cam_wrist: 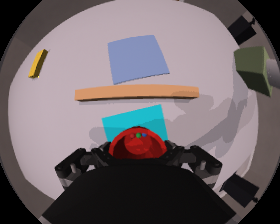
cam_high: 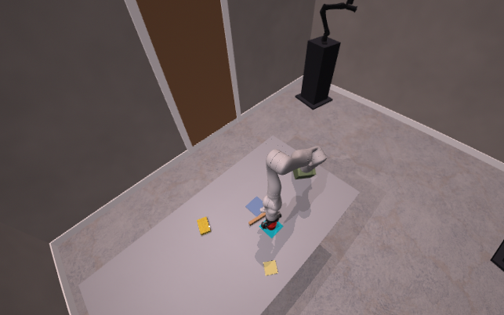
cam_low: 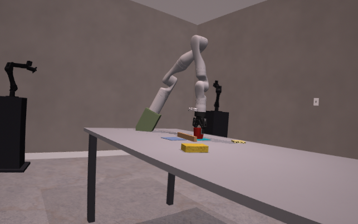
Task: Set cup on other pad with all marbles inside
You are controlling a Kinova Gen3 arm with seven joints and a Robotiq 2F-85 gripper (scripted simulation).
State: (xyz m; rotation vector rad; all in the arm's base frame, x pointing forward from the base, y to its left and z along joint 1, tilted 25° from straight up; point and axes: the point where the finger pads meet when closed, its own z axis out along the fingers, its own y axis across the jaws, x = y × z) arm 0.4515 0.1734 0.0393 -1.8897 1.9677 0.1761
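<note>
My gripper is now 20 mm above the red cup. The rest, counted from my hand: wooden rail: 90 mm to the right, 40 mm below; yellow sponge: 390 mm ahead, 250 mm to the right, 30 mm below.
</note>
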